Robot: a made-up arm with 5 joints. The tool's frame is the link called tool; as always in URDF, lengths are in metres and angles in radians.
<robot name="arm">
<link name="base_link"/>
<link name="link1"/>
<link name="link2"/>
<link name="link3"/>
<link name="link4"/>
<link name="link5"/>
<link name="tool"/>
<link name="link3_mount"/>
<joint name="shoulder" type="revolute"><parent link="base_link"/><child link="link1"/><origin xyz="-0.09 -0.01 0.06"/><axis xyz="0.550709 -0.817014 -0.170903"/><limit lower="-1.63" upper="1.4"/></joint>
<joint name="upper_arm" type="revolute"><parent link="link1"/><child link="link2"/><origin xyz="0.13 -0.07 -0.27"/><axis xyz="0 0 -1"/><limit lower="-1.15" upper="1.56"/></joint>
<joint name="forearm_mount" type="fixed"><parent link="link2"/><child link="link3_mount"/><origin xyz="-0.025 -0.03 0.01"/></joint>
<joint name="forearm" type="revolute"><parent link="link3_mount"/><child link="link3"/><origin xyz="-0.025 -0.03 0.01"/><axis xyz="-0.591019 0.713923 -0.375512"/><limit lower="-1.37" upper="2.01"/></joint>
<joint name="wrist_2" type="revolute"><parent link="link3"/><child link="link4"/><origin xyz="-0.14 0 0.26"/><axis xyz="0 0 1"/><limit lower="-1.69" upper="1.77"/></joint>
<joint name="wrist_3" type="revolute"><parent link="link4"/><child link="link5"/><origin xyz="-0.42 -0.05 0.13"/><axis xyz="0 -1 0"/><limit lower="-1.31" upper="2.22"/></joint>
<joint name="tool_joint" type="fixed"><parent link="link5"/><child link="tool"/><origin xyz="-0.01 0 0.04" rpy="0.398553 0.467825 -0.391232"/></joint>
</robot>
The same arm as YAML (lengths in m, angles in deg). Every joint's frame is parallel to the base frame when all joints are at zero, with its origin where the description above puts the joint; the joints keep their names.
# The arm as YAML. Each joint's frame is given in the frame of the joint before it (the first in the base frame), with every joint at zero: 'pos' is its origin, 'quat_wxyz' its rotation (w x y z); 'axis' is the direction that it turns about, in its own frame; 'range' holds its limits. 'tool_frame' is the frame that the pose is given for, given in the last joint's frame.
length_unit: m
angle_unit: deg
joints:
  - joint: shoulder
    pos: [-0.09, -0.01, 0.06]
    quat_wxyz: [1.0, 0.0, 0.0, 0.0]
    axis: [0.550709, -0.817014, -0.170903]
    range: [-93.39, 80.21]
  - joint: upper_arm
    pos: [0.13, -0.07, -0.27]
    quat_wxyz: [1.0, 0.0, 0.0, 0.0]
    axis: [0.0, 0.0, -1.0]
    range: [-65.89, 89.38]
  - joint: forearm
    pos: [-0.05, -0.06, 0.02]
    quat_wxyz: [1.0, 0.0, 0.0, 0.0]
    axis: [-0.591019, 0.713923, -0.375512]
    range: [-78.5, 115.16]
  - joint: wrist_2
    pos: [-0.14, 0.0, 0.26]
    quat_wxyz: [1.0, 0.0, 0.0, 0.0]
    axis: [0.0, 0.0, 1.0]
    range: [-96.83, 101.41]
  - joint: wrist_3
    pos: [-0.42, -0.05, 0.13]
    quat_wxyz: [1.0, 0.0, 0.0, 0.0]
    axis: [0.0, -1.0, 0.0]
    range: [-75.06, 127.2]
tool_frame:
  pos: [-0.01, 0.0, 0.04]
  quat_wxyz: [0.926412, 0.233057, 0.185435, -0.230345]

